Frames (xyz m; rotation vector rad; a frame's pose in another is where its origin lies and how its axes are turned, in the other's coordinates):
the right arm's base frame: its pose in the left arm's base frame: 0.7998 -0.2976 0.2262 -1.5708 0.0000 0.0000
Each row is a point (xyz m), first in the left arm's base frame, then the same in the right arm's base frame.
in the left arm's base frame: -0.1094 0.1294 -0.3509
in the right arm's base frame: -0.9092 0.5771 0.4270
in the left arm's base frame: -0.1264 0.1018 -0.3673
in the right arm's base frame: -0.9262 0.5935 0.3994
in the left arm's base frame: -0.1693 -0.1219 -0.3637
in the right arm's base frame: -0.9691 0.5899 0.1757
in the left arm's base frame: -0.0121 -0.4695 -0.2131
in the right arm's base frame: -0.8119 0.4393 -0.1719
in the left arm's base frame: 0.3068 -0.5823 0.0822
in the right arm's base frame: -0.4930 0.1440 -0.2847
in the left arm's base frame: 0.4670 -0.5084 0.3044
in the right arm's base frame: -0.3328 -0.0782 -0.2108
